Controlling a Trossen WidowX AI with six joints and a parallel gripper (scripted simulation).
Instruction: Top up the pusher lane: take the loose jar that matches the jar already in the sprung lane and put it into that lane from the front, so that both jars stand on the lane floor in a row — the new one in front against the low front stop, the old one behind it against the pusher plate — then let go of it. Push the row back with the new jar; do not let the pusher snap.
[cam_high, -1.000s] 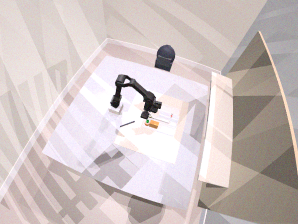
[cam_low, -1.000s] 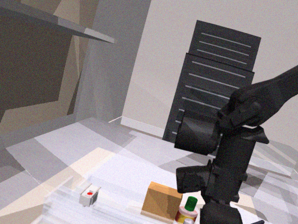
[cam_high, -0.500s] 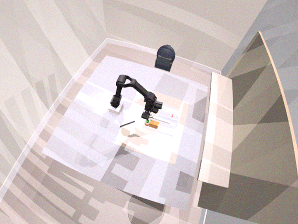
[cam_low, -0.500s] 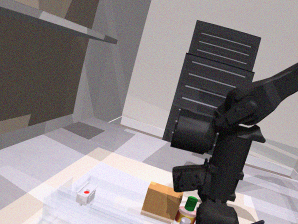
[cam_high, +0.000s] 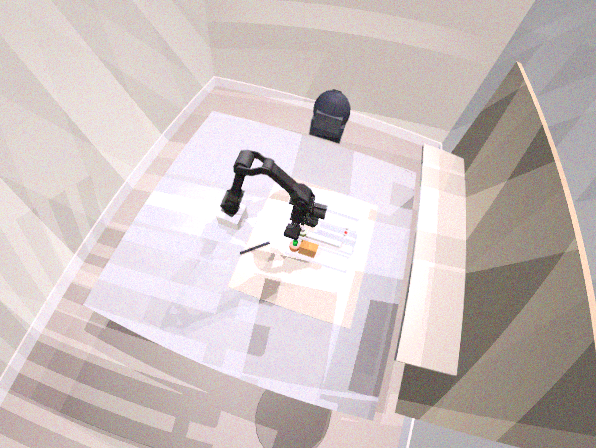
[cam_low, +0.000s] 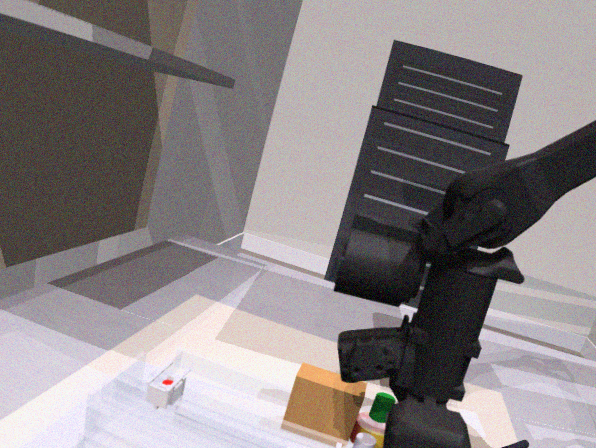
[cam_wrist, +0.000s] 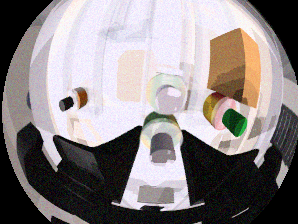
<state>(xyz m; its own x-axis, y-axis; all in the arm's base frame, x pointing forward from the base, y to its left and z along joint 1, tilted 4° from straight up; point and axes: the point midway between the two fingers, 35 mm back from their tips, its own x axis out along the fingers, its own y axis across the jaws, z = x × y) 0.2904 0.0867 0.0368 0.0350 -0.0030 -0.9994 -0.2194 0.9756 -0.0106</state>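
My gripper tip is now 10 cm short of the brown box, 6 cm to the left of it and 1 cm above it. Also, from my gripper tip: thin dark rod: 16 cm to the right, 11 cm behind, 4 cm below; then sprung lane: 16 cm ahead, 6 cm to the left, 3 cm below.
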